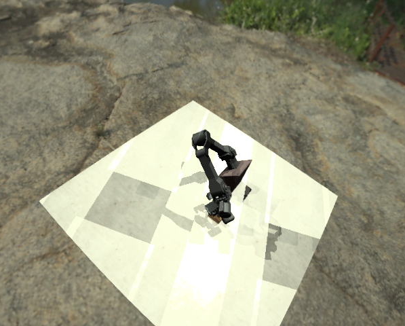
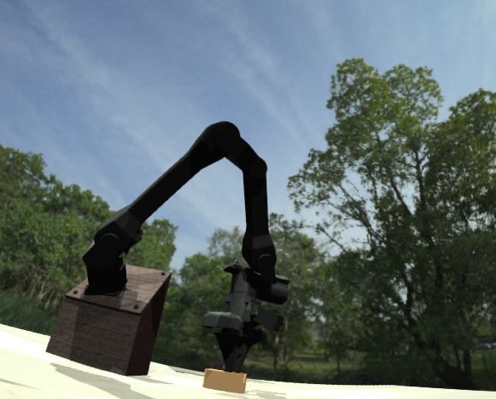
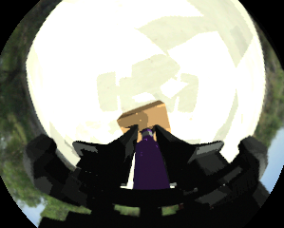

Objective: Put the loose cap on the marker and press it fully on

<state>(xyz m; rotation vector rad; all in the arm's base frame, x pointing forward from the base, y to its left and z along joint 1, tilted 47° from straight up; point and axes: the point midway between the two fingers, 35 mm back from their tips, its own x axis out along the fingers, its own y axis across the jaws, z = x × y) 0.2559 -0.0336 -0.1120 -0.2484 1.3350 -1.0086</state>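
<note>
Right now my gripper tip is 10 mm past the purple cap and 50 mm below it. Also, from my gripper tip: tan holder block 10 mm behind, 20 mm below.
</note>
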